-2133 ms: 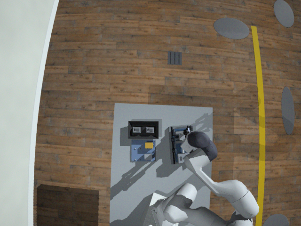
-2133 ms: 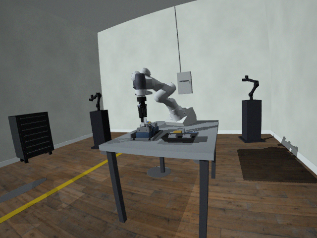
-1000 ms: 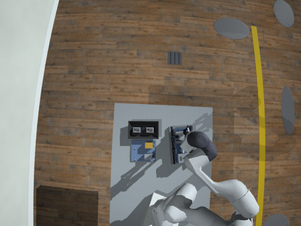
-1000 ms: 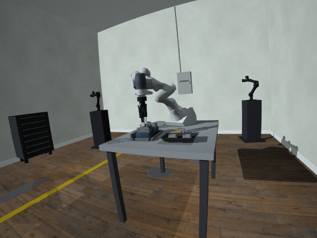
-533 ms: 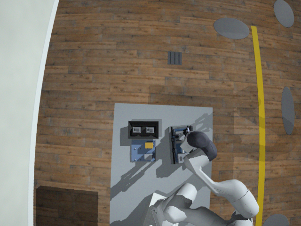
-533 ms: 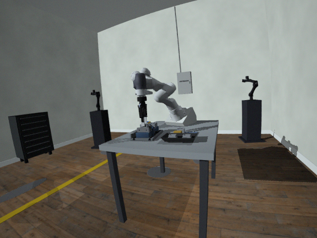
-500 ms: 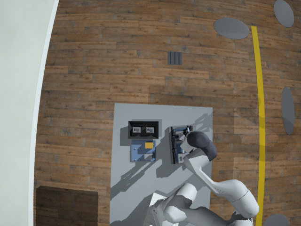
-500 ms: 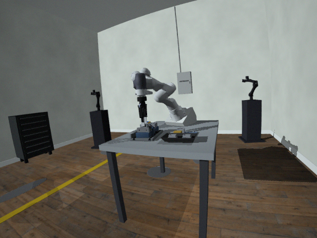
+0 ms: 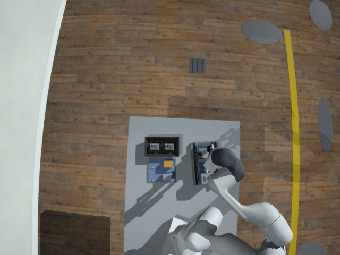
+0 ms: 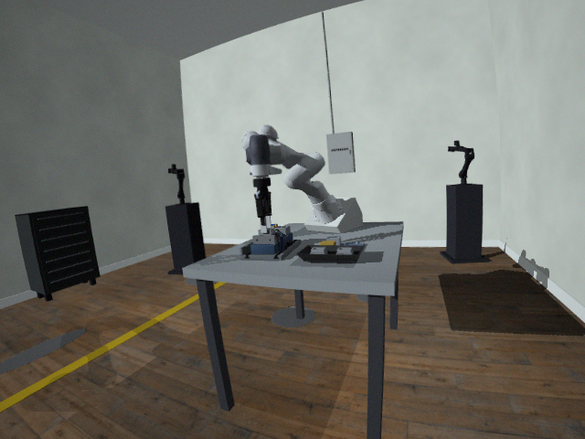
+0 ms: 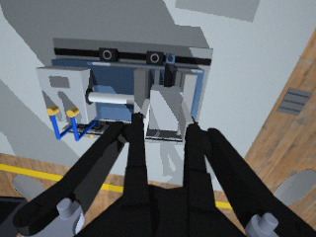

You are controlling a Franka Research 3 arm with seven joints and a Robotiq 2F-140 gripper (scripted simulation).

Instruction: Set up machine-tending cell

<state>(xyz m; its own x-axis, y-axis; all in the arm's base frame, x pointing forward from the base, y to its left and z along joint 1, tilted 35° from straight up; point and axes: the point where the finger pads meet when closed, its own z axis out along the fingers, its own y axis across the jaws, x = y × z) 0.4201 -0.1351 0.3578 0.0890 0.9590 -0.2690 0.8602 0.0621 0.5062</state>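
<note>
Right now my hand is 70 mm past the vise, 10 mm to the right of it and 100 mm above it. Round my hand: brass blank 30 mm behind, 260 mm to the left, 110 mm below.
</note>
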